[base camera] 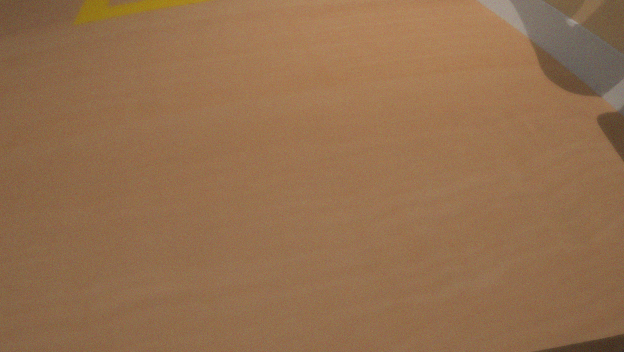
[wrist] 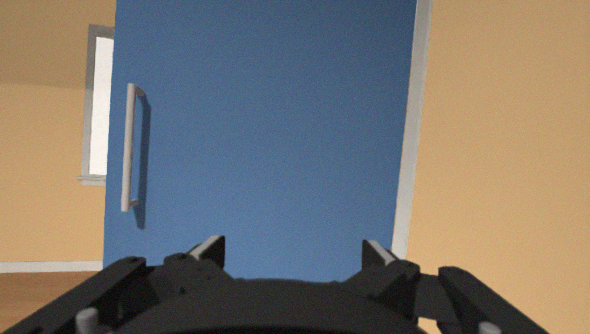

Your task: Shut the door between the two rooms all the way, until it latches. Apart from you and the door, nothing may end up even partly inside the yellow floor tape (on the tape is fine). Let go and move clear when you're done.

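Frame: origin at the arm's base, x up, y right, z ahead, level; centimetres.
Seen in the pictures: gripper, between the fingertips: (wrist: 293, 253).
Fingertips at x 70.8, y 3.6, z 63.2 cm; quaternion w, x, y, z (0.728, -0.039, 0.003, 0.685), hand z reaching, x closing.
A point is followed by its place in that frame.
The blue door (wrist: 270, 130) {x 83.8, y -2.7, z 125.4 cm} fills the middle of the wrist view and stands ajar, with part of the room beyond showing past its left edge. Its light grey vertical bar handle (wrist: 128, 147) {x 75.2, y -37.2, z 111.9 cm} is near that left edge. The door's right edge meets a pale frame (wrist: 411, 125) {x 90.1, y 43.9, z 130.1 cm}. My gripper (wrist: 293, 253) {x 70.8, y 3.6, z 63.2 cm} is open and empty, in front of the door's lower part, with the handle up and to the left of it. A corner of the yellow floor tape (base camera: 145, 7) {x -39.6, y -35.6, z 99.1 cm} shows at the top left of the base view.
A tan wall (wrist: 505, 140) {x 84.3, y 52.0, z 101.8 cm} stands to the right of the door frame. A window (wrist: 98, 105) {x 104.7, y -159.5, z 263.9 cm} is in the wall beyond the door's left edge. In the base view, a grey baseboard (base camera: 575, 47) {x -34.8, y 57.7, z 72.3 cm} crosses the top right corner, with dark shadows beside it on the wooden floor (base camera: 310, 190) {x -39.6, y 2.2, z 40.1 cm}.
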